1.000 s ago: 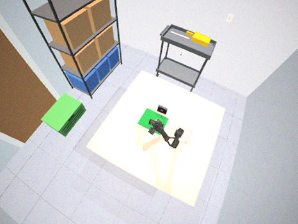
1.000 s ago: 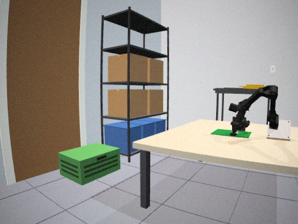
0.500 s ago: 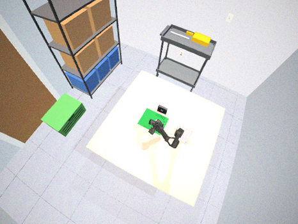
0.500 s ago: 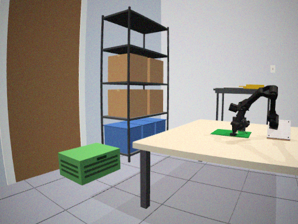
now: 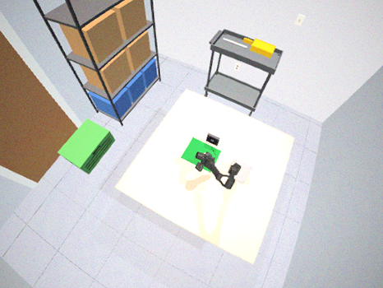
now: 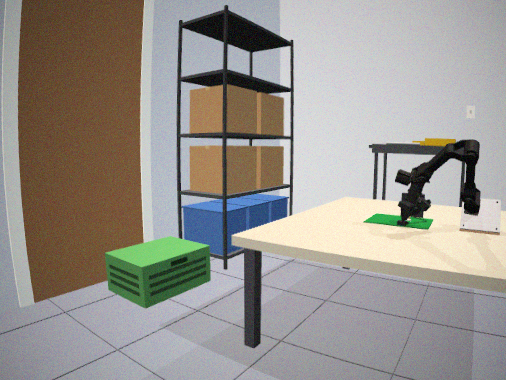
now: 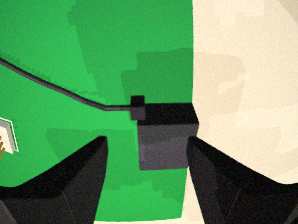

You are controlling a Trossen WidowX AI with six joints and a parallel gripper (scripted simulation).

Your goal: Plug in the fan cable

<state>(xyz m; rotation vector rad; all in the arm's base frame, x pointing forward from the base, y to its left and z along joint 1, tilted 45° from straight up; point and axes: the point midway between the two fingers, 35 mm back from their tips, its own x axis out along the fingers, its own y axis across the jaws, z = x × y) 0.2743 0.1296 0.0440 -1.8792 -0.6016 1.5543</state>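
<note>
Right now my gripper tip is 1 cm to the right of the dark grey fan plug, 1 cm short of it and 1 cm above it. Round my gripper tip: black fan: 25 cm to the right, 4 cm above, 3 cm ahead; green board: 9 cm to the right, 4 cm below, 4 cm ahead.
</note>
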